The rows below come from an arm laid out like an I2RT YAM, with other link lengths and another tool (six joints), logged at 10 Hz.
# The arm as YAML. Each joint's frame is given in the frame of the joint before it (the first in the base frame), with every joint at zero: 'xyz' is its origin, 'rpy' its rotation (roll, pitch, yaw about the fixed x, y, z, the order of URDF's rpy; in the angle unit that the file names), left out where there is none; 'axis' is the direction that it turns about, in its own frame. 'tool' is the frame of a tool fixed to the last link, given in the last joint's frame.
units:
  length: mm
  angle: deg
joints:
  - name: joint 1
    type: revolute
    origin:
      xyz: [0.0, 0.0, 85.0]
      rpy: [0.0, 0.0, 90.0]
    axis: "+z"
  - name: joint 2
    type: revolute
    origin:
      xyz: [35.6, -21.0, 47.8]
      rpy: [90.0, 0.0, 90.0]
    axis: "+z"
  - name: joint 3
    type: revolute
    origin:
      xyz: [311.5, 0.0, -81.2]
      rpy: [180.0, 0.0, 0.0]
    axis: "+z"
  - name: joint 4
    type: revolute
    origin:
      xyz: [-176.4, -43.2, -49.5]
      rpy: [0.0, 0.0, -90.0]
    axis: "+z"
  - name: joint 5
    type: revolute
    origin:
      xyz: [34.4, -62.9, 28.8]
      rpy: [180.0, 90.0, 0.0]
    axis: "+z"
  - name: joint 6
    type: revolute
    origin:
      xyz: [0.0, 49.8, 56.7]
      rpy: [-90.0, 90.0, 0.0]
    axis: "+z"
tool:
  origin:
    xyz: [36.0, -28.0, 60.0]
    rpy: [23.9, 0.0, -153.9]
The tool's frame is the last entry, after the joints.
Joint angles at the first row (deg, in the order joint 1, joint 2, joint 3, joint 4, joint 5, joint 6):
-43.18, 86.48, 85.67, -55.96, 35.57, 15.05
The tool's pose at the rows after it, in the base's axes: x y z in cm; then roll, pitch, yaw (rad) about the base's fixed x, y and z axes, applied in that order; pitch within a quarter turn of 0, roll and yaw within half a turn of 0:
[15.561, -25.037, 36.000, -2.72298, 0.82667, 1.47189]
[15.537, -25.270, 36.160, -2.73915, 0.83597, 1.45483]
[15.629, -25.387, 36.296, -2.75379, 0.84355, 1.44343]
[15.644, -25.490, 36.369, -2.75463, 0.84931, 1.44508]
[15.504, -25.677, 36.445, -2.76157, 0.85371, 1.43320]
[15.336, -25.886, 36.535, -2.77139, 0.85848, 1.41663]
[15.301, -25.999, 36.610, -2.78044, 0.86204, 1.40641]
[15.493, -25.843, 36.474, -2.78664, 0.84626, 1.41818]
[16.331, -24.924, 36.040, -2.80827, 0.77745, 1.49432]
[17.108, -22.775, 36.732, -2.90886, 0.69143, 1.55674]
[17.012, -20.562, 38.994, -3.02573, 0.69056, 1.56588]
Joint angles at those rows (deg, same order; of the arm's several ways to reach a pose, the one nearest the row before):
-43.53, 86.48, 85.67, -55.57, 35.57, 15.00
-43.92, 86.48, 85.67, -54.68, 35.55, 14.87
-43.96, 86.48, 85.67, -53.95, 35.55, 14.85
-44.14, 86.48, 85.67, -53.45, 35.57, 14.37
-44.62, 86.48, 85.67, -53.01, 35.55, 14.24
-45.14, 86.48, 85.67, -52.55, 35.55, 14.24
-45.36, 86.48, 85.67, -52.16, 35.51, 14.24
-45.34, 86.48, 85.67, -52.36, 34.26, 13.98
-45.34, 86.19, 85.86, -53.38, 28.23, 11.55
-45.10, 84.23, 87.39, -56.25, 18.70, 9.50
-44.20, 80.66, 89.80, -58.32, 13.43, 8.71

